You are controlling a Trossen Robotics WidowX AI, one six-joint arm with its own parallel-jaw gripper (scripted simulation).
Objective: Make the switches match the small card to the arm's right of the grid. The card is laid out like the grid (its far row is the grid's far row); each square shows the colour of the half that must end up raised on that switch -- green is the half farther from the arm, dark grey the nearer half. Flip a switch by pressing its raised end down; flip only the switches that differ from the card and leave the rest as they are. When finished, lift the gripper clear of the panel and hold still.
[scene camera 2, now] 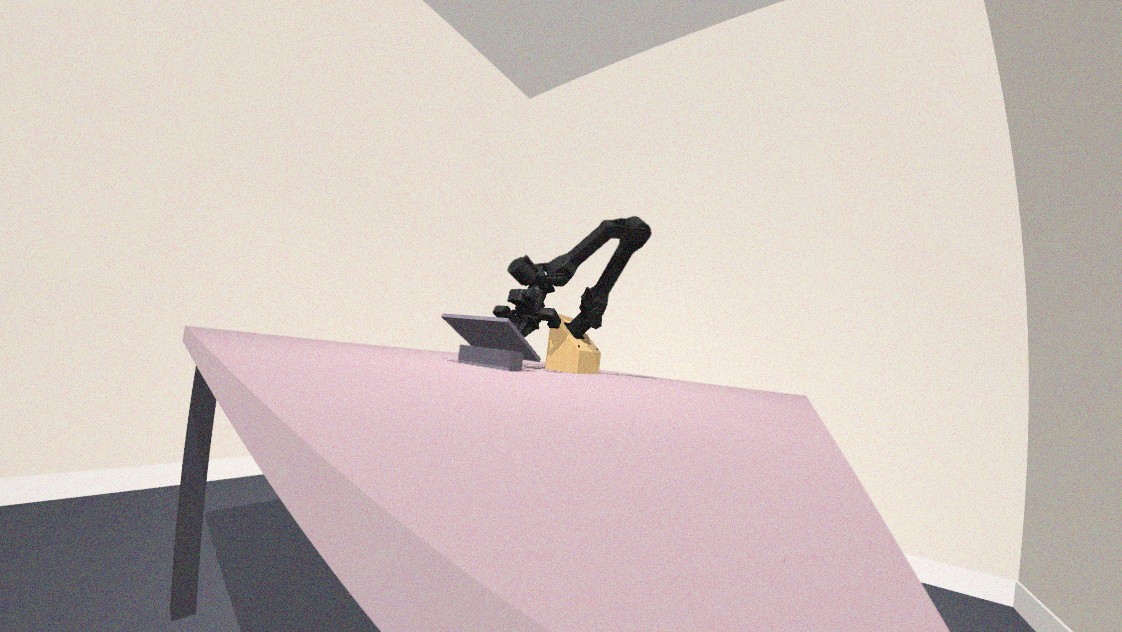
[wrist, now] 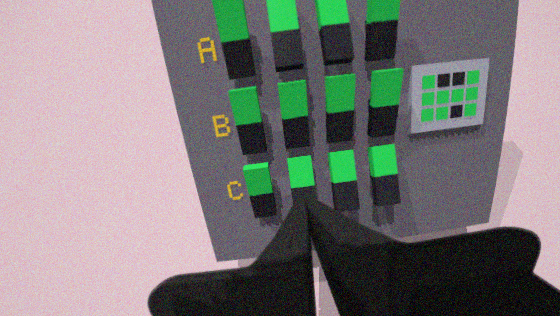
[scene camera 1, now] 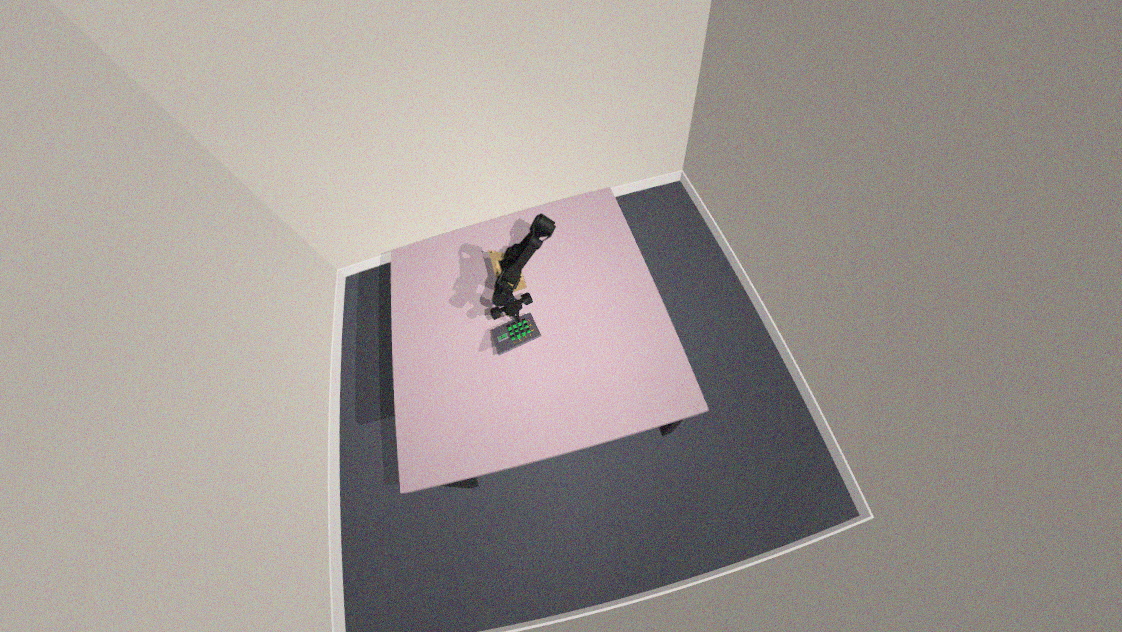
Labels:
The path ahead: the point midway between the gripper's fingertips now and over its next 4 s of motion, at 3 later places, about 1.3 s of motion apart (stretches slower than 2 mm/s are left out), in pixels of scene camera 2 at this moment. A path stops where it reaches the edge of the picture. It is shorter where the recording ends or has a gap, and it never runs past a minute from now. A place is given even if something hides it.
My gripper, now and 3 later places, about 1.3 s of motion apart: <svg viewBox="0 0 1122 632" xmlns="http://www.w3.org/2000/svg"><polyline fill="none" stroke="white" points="514,343 515,342 502,333 499,341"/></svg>

